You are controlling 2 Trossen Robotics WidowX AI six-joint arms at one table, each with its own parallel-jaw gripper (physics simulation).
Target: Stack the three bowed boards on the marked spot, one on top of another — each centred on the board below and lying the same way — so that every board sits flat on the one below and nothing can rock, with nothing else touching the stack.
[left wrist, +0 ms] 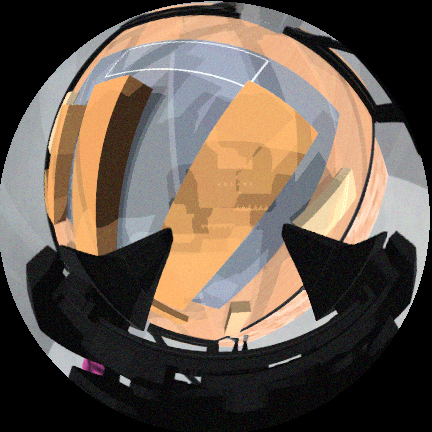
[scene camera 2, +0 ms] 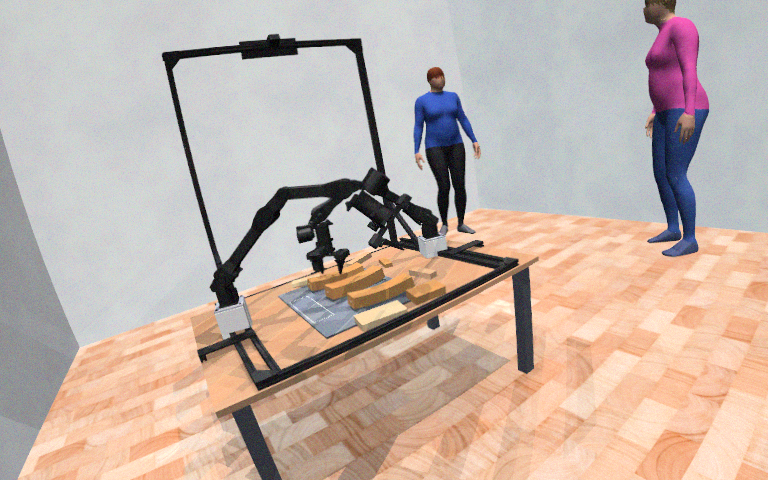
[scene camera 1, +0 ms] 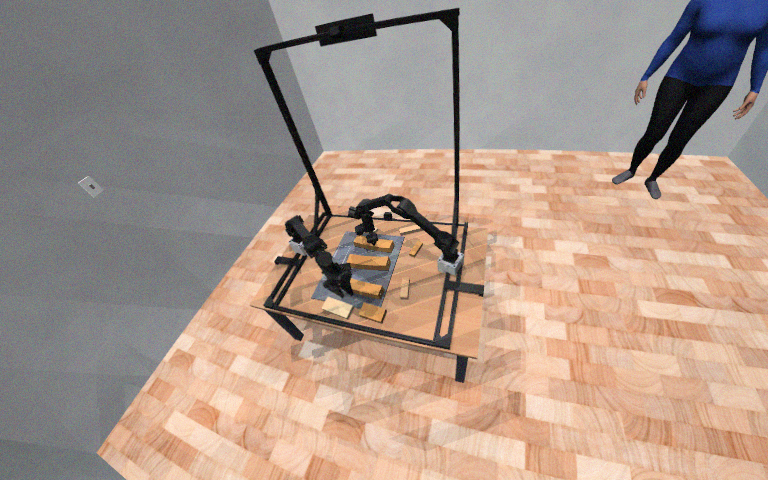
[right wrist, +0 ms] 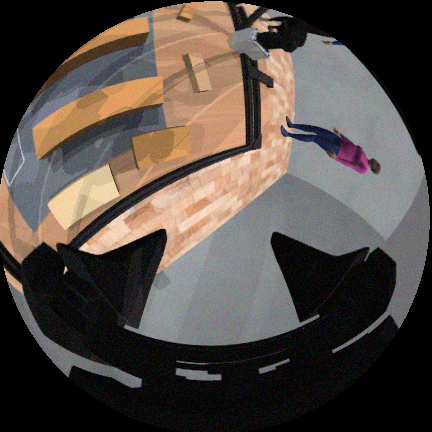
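Where they show: left gripper, fingertip midpoint: (left wrist: pixel 228 231) (scene camera 2: pixel 331 273); right gripper, fingertip midpoint: (scene camera 2: pixel 412 237) (scene camera 1: pixel 348 296) (right wrist: pixel 220 236); left arm's base, origin of the base link: (scene camera 2: pixel 431 236) (scene camera 1: pixel 450 257); right arm's base, origin of the base link: (scene camera 2: pixel 229 303) (scene camera 1: pixel 299 238).
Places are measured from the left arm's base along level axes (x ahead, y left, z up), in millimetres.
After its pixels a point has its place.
Observation:
Three orange bowed boards lie apart on the dark mat (scene camera 2: pixel 334 327) {x 510, y 481, z -76 mm} (left wrist: pixel 327 117) {x 664, y 68, z -76 mm}: far board (scene camera 1: pixel 382 246) {x 382, y 81, z -34 mm} (scene camera 2: pixel 313 284) {x 550, y 134, z -41 mm} (left wrist: pixel 240 165) {x 506, y 94, z -36 mm}, middle board (scene camera 1: pixel 368 262) {x 380, y 212, z -32 mm} (scene camera 2: pixel 355 284) {x 397, y 237, z -45 mm} (left wrist: pixel 89 165) {x 421, y 200, z -33 mm} (right wrist: pixel 107 41), near board (scene camera 1: pixel 367 288) {x 281, y 343, z -35 mm} (scene camera 2: pixel 381 291) {x 328, y 379, z -40 mm} (right wrist: pixel 100 112) {x 310, y 363, z -37 mm}. The marked spot, a white outline (scene camera 2: pixel 321 305) {x 537, y 280, z -76 mm} (left wrist: pixel 260 71) {x 623, y 162, z -75 mm}, lies bare near the boards' ends. My left gripper (scene camera 1: pixel 370 240) {x 469, y 64, z -39 mm} (scene camera 2: pixel 331 271) {x 469, y 64, z -39 mm} (left wrist: pixel 228 231) {x 469, y 64, z -39 mm} is open, pointing down close over the far board, which runs slanted under the fingers in the left wrist view. My right gripper (scene camera 2: pixel 390 226) (right wrist: pixel 220 236) {x 219, y 485, z 147 mm} is open and empty, raised and tilted outward.
By the near board lie a pale block (scene camera 1: pixel 336 307) {x 362, y 503, z -57 mm} (scene camera 2: pixel 380 315) {x 367, y 520, z -58 mm} (right wrist: pixel 84 196) {x 353, y 499, z -57 mm} and an orange block (scene camera 1: pixel 373 313) {x 176, y 432, z -49 mm} (scene camera 2: pixel 425 291) {x 197, y 452, z -51 mm} (right wrist: pixel 161 146) {x 193, y 431, z -49 mm}. A pale block (left wrist: pixel 330 205) {x 574, y -10, z -60 mm} lies beyond the far board. Smaller blocks (scene camera 1: pixel 415 247) {x 228, y -19, z -64 mm} (scene camera 1: pixel 404 288) {x 130, y 239, z -58 mm} lie beside the mat. A black frame (scene camera 2: pixel 339 346) {x 510, y 632, z -62 mm} borders the table.

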